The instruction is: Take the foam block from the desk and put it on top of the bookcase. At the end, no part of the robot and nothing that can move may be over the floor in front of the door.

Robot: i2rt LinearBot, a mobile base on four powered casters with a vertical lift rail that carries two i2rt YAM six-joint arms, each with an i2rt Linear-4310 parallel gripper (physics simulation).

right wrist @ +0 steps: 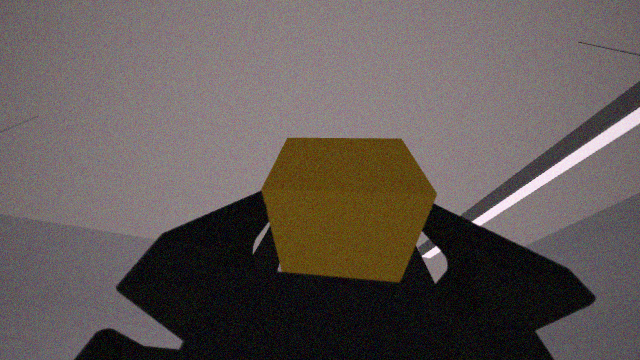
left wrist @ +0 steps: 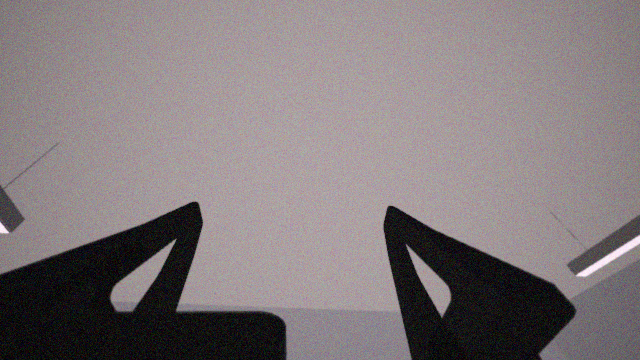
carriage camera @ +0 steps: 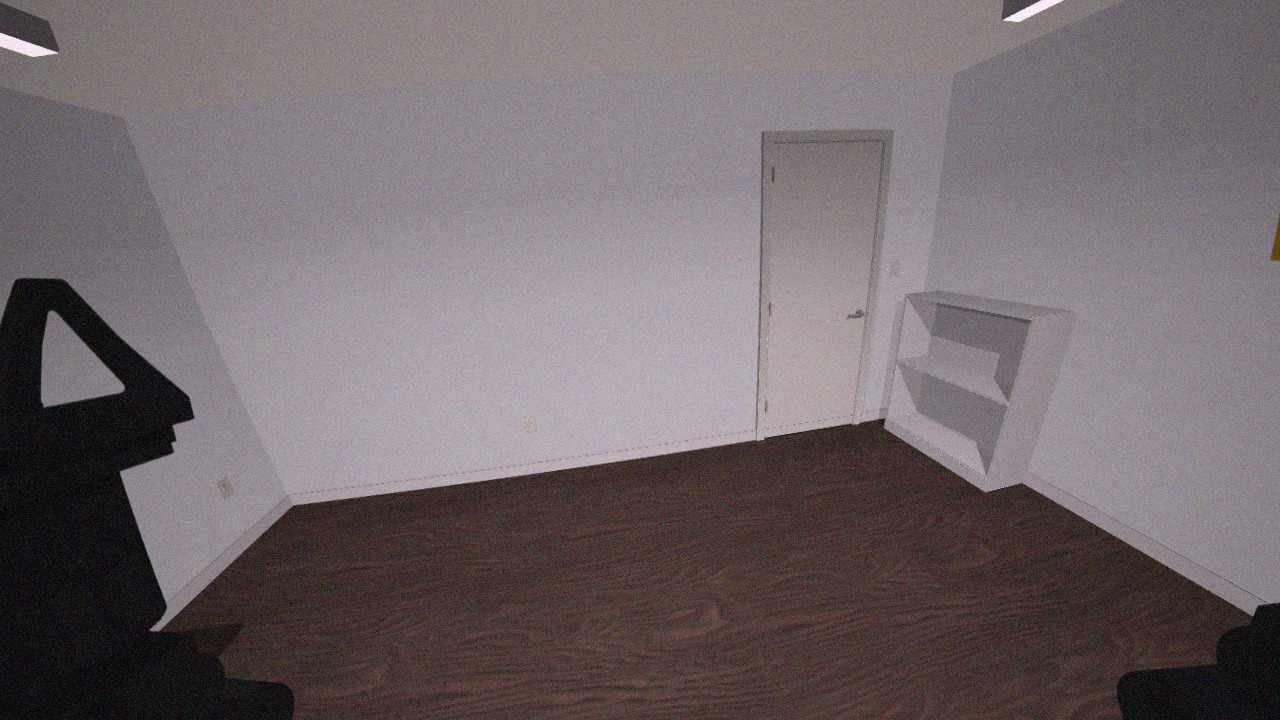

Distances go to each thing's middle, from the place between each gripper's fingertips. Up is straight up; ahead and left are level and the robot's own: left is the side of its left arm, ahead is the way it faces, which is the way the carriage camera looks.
Right now the yellow foam block (right wrist: 355, 208) is 680 mm to the right of my left hand and 10 mm below it.
I see my right gripper 2 cm above the yellow foam block and 1 cm short of it.
